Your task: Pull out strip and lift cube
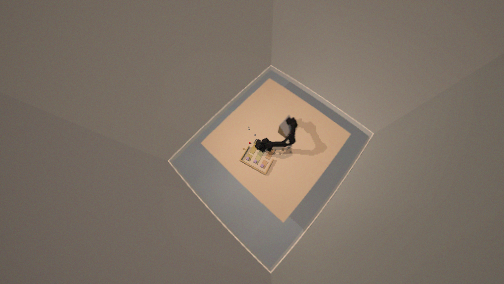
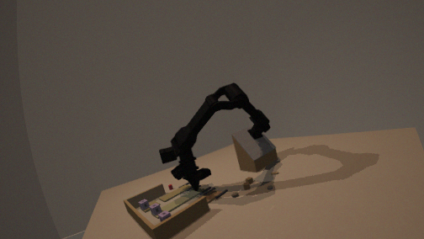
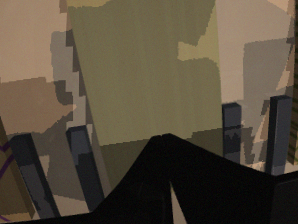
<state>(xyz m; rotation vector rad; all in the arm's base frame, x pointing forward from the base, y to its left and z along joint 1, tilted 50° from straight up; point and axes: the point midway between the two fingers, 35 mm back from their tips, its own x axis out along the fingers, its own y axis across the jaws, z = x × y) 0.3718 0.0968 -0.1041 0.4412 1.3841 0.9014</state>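
Now: the pale olive strip 9 cm ahead of my gripper tip and 2 cm to the left of it.
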